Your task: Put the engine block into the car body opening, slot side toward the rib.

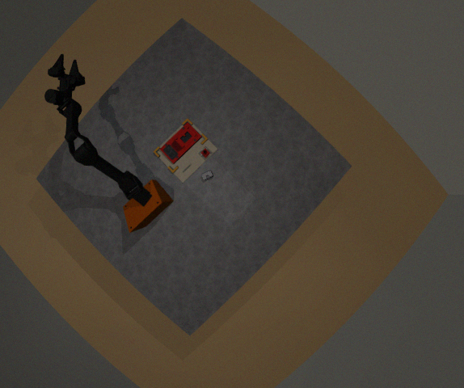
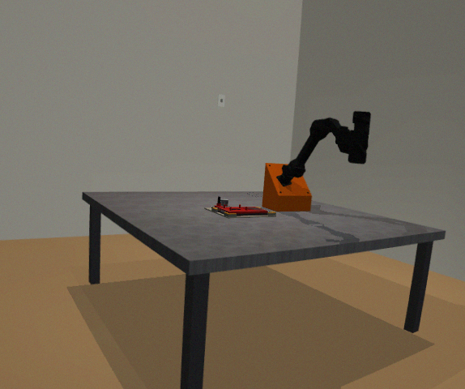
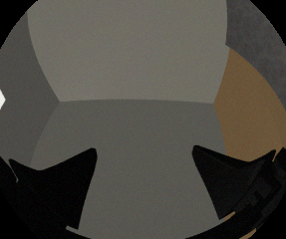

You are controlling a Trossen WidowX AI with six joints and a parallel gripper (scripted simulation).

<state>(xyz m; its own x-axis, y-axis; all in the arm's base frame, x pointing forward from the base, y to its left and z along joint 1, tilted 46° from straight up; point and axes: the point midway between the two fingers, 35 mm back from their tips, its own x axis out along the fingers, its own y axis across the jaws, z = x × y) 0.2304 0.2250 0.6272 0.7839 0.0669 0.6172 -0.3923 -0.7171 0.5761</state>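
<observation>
The grey engine block lies 78 cm to the right of my gripper tip, 37 cm below it and 6 cm behind it.
</observation>
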